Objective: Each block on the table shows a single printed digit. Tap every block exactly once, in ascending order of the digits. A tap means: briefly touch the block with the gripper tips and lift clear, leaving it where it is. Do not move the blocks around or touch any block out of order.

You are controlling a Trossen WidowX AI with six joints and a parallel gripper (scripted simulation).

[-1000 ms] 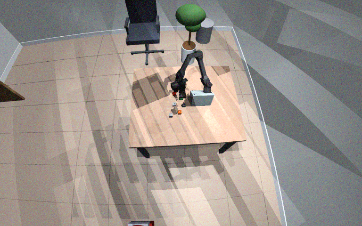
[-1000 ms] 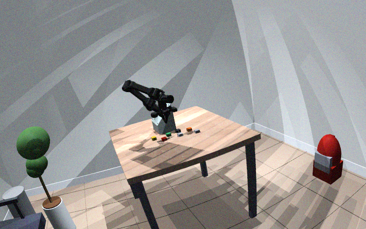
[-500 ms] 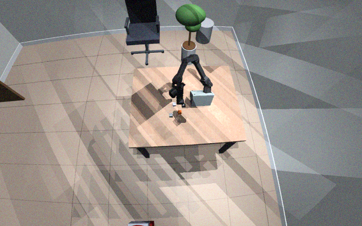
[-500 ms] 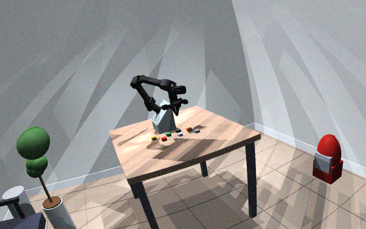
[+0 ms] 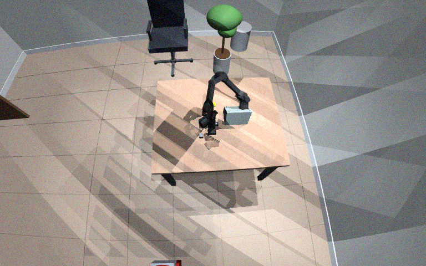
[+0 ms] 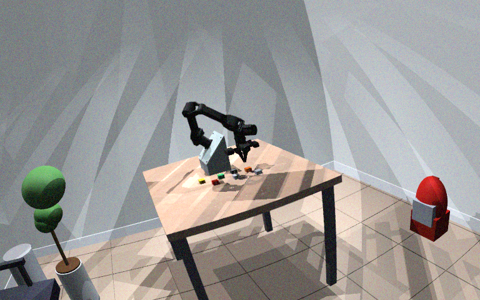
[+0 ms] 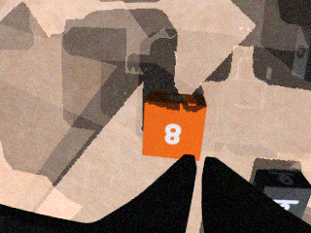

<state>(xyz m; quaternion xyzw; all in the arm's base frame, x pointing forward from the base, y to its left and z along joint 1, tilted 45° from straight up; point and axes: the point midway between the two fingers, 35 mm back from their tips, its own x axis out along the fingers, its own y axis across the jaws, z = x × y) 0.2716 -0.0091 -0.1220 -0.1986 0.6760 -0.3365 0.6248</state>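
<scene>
Now: gripper tip 1 cm to the right of the orange block and 4 cm above it. Round my gripper tip: black block (5 cm behind, 5 cm to the right, 4 cm below); then green block (5 cm behind, 14 cm to the right, 4 cm below); then red block (1 cm ahead, 20 cm to the right, 4 cm below).
</scene>
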